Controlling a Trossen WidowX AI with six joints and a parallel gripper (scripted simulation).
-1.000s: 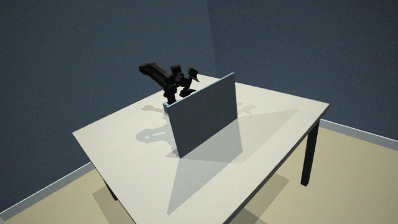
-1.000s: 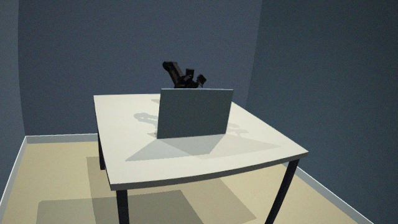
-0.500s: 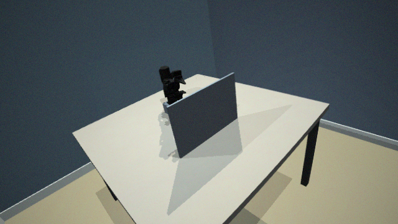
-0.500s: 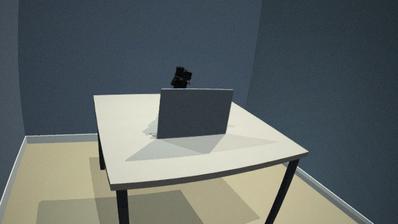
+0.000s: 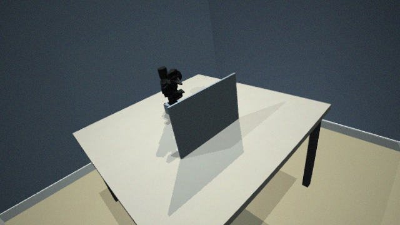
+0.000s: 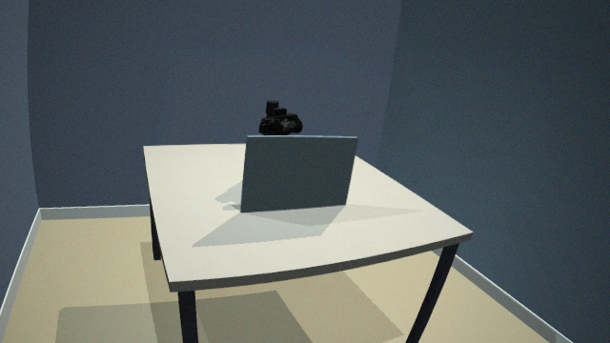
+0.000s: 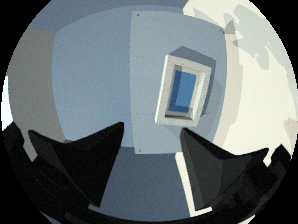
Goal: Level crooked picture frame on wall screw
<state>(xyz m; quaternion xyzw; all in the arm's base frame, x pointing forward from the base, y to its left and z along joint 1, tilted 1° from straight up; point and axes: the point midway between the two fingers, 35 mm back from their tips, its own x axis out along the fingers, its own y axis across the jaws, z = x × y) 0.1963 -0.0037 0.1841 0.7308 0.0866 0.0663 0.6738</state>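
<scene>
Right now the picture frame is 19 cm ahead of my gripper tip, 9 cm below it and 4 cm to the left of it. From my gripper tip the other things lie so: wall panel (20 cm ahead, 10 cm below, 3 cm to the left).
</scene>
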